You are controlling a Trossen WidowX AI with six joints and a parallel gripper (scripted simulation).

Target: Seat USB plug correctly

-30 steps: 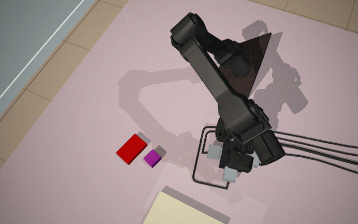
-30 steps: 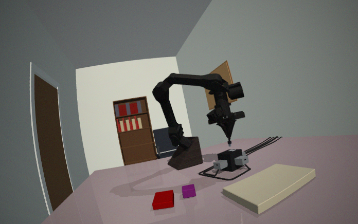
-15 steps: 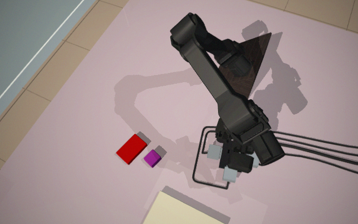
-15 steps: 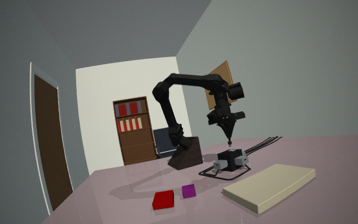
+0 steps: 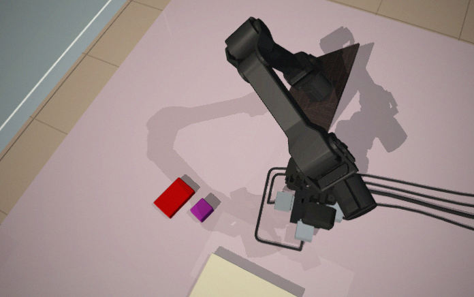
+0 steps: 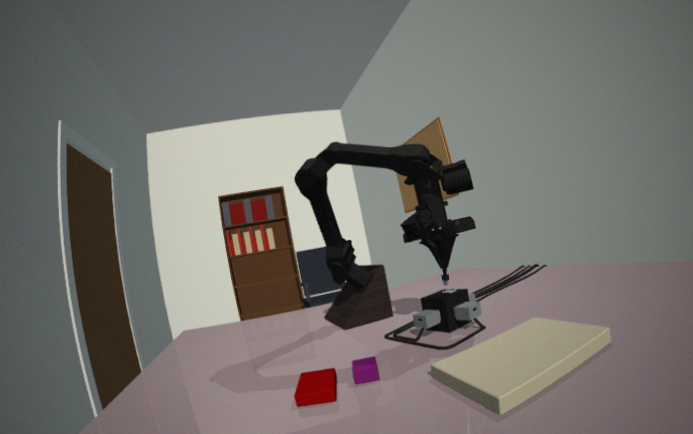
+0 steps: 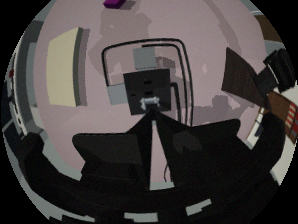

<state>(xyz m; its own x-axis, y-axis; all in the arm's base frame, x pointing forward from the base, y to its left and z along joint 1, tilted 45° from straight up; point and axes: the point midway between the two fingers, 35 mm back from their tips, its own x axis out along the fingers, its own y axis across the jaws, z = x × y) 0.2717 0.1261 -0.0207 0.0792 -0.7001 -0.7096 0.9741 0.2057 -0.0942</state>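
Now: the usb plug 2 cm below my gripper tip. Round my gripper tip: purple cube: 13 cm ahead, 25 cm to the right, 12 cm below; then beige slab: 29 cm ahead, 6 cm to the right, 12 cm below; then red block: 13 cm ahead, 34 cm to the right, 12 cm below.
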